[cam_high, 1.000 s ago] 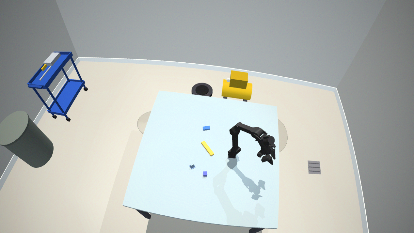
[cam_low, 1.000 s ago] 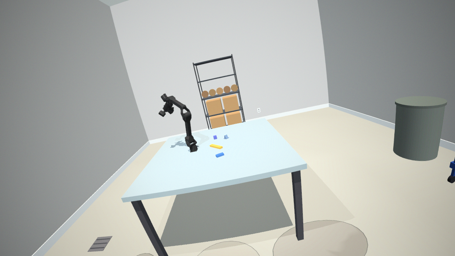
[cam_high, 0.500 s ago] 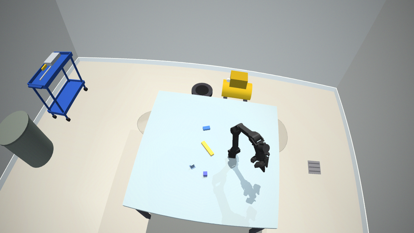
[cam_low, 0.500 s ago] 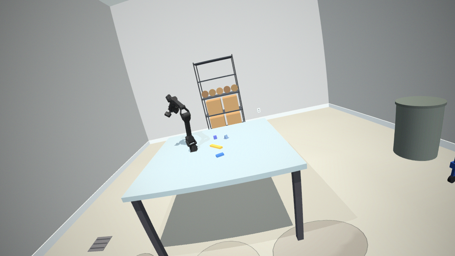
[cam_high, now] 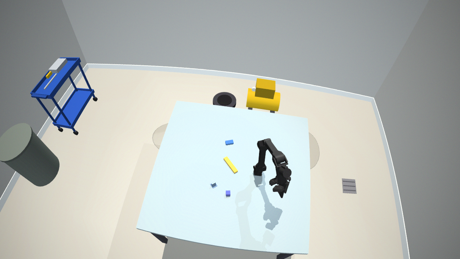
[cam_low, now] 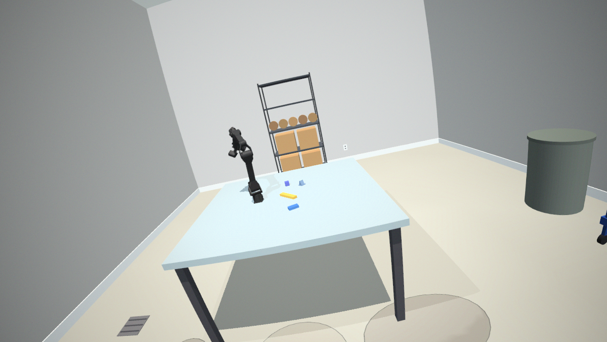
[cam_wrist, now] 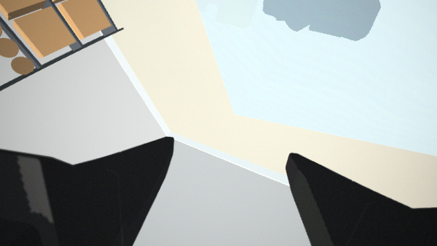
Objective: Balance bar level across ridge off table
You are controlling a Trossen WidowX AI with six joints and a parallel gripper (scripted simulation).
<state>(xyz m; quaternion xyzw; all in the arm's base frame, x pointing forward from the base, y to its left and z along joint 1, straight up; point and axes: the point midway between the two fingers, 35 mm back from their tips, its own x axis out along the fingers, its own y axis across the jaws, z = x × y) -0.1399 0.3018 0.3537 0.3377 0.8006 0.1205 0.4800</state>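
The yellow bar is 38 cm ahead of my gripper tip, 35 cm to the right of it and 32 cm below it. Also, from my gripper tip: cube (36 cm ahead, 10 cm to the right, 31 cm below).
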